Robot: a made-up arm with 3 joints. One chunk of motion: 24 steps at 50 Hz.
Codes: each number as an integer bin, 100 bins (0 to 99) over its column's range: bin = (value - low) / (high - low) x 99, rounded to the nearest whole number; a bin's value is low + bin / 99 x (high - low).
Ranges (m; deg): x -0.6..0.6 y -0.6..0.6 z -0.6..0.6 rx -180..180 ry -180..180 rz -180..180
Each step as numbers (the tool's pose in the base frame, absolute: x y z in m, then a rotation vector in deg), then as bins.
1 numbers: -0.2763 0.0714 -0.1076 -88.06 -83.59 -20.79
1 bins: 27 55 41 25 27 44
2 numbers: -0.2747 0.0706 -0.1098 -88.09 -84.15 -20.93
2 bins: 27 55 40 25 26 44
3 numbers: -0.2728 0.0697 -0.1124 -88.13 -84.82 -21.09
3 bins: 27 55 40 25 26 44
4 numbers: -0.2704 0.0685 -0.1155 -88.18 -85.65 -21.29
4 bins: 27 55 40 25 26 44
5 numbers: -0.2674 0.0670 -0.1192 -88.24 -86.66 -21.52
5 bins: 27 55 40 25 26 44
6 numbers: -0.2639 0.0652 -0.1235 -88.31 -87.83 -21.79
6 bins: 28 55 39 25 25 44
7 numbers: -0.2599 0.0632 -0.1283 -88.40 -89.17 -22.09
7 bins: 28 55 39 25 25 43
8 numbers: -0.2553 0.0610 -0.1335 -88.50 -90.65 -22.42
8 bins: 28 55 38 25 25 43
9 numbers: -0.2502 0.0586 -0.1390 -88.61 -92.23 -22.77
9 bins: 29 54 38 25 24 43
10 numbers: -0.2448 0.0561 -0.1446 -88.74 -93.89 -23.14
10 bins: 29 54 38 25 24 43
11 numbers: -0.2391 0.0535 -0.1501 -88.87 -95.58 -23.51
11 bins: 30 54 37 25 23 43
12 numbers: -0.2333 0.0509 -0.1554 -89.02 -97.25 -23.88
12 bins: 30 54 37 25 23 43
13 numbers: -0.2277 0.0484 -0.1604 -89.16 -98.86 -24.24
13 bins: 31 53 36 25 22 43
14 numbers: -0.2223 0.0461 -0.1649 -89.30 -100.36 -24.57
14 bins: 31 53 36 25 22 43
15 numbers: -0.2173 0.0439 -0.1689 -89.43 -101.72 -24.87
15 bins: 32 53 36 25 22 43
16 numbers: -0.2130 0.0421 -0.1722 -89.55 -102.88 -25.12
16 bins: 32 53 35 25 21 43
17 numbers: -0.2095 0.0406 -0.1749 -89.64 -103.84 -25.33
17 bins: 32 53 35 25 21 43
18 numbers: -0.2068 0.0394 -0.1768 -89.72 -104.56 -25.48
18 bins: 32 53 35 25 21 42
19 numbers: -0.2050 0.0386 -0.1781 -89.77 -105.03 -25.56
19 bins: 33 53 35 25 21 42
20 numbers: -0.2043 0.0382 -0.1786 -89.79 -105.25 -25.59
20 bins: 33 53 35 25 21 42
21 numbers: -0.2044 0.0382 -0.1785 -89.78 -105.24 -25.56
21 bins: 33 53 35 25 21 42
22 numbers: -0.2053 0.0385 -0.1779 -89.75 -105.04 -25.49
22 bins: 33 53 35 25 21 42
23 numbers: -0.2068 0.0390 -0.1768 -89.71 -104.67 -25.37
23 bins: 32 53 35 25 21 43
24 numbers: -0.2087 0.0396 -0.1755 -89.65 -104.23 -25.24
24 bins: 32 53 35 25 21 43
